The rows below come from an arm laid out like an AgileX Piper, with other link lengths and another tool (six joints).
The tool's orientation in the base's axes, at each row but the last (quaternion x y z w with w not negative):
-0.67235 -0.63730 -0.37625 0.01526
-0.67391 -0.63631 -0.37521 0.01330
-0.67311 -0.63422 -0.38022 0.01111
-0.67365 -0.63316 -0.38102 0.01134
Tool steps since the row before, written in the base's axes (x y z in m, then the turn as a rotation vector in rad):
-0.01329 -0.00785 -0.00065 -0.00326 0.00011 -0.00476
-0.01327 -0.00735 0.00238 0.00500 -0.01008 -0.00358
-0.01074 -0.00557 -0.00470 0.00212 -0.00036 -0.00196
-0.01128 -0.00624 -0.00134 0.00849 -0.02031 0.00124
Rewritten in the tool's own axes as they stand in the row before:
-0.00571 -0.01037 -0.00993 -0.00210 -0.00504 0.00188
-0.00377 -0.00902 -0.01184 -0.01087 0.00461 0.00002
-0.00618 -0.01037 -0.00478 -0.00153 0.00098 0.00227
-0.00494 -0.00911 -0.00778 -0.01728 0.01192 -0.00675

